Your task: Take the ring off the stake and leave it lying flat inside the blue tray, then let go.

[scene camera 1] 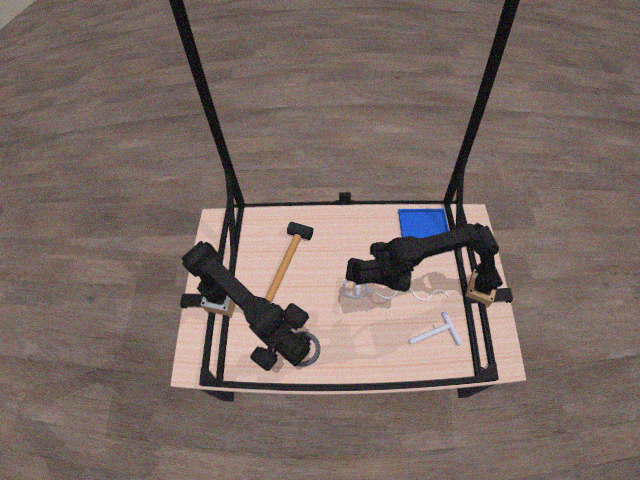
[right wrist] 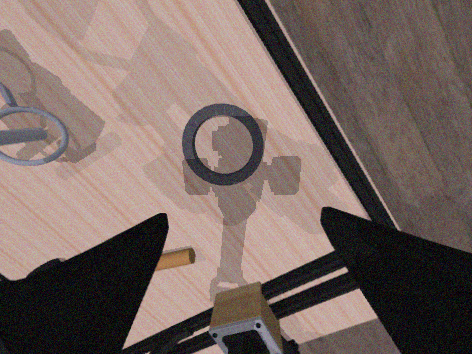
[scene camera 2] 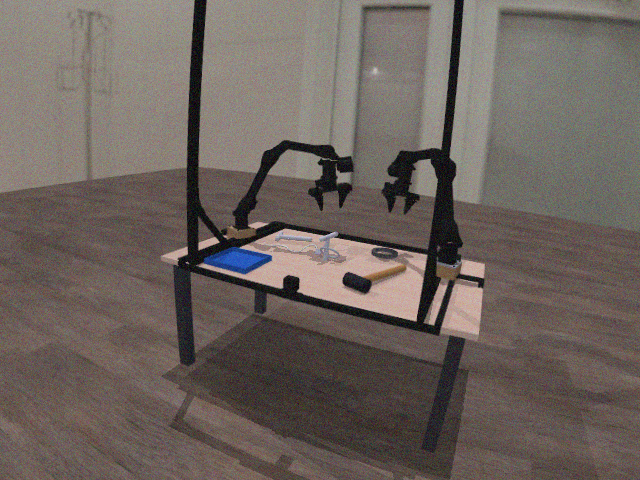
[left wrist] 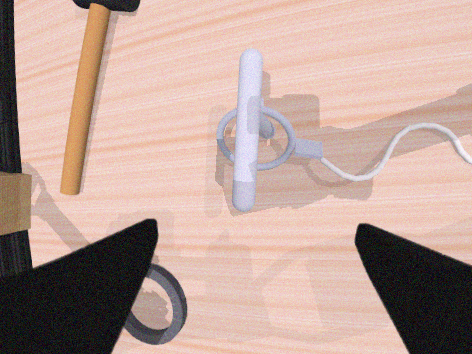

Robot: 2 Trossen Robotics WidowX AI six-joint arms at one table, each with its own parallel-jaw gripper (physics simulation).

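Frame: origin at the left arm's base, x ahead, y left, z up, level; centimetres.
Seen in the pictures: left gripper, between the fingertips: (scene camera 2: 330,209) (left wrist: 257,231); right gripper, between the fingertips: (right wrist: 245,217) (scene camera 2: 397,213); left arm's base, origin of its link: (scene camera 1: 483,285) (scene camera 2: 241,227); right arm's base, origin of its link: (scene camera 1: 217,294) (right wrist: 246,344) (scene camera 2: 447,261).
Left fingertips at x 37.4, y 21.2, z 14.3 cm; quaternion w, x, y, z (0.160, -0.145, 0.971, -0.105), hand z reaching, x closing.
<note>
Offsets run from my left fingertips to a thing's top centre. "spot": to the spot under its first point.
A light grey ring (scene camera 1: 353,296) (left wrist: 292,141) (right wrist: 65,137) with a tab and a white wavy cord @[spot: dx -10.2, dy -11.3, dz -19.2 cm] (left wrist: 420,126) lies low around the upright T-shaped stake @[dx +4.8, dy -4.3, dz -9.0 cm] (scene camera 2: 328,237) (left wrist: 248,130) (right wrist: 22,135), by the table top. The stake's white crossbar is above it and spans more than the ring's width in the left wrist view. The blue tray @[dx -10.0, dy -38.2, dz -17.7 cm] (scene camera 1: 421,222) (scene camera 2: 238,259) is empty, at the back right in scene camera 1, partly behind the left arm. My left gripper (scene camera 2: 330,208) (left wrist: 257,231) is open and empty, high above the stake. My right gripper (scene camera 2: 398,211) (right wrist: 245,217) is open and empty, high above the table.
A dark grey ring @[dx +12.7, dy +23.6, dz -18.4 cm] (scene camera 1: 316,348) (left wrist: 181,302) (right wrist: 188,145) lies flat near the right gripper. A mallet @[dx +32.8, dy -3.1, dz -14.9 cm] (scene camera 1: 284,268) (scene camera 2: 385,272) (left wrist: 86,100) lies in the left half in scene camera 1. Another white T-shaped stake @[dx -26.0, dy +2.1, dz -18.0 cm] (scene camera 1: 429,334) (scene camera 2: 294,238) lies on its side. Black frame bars edge the table.
</note>
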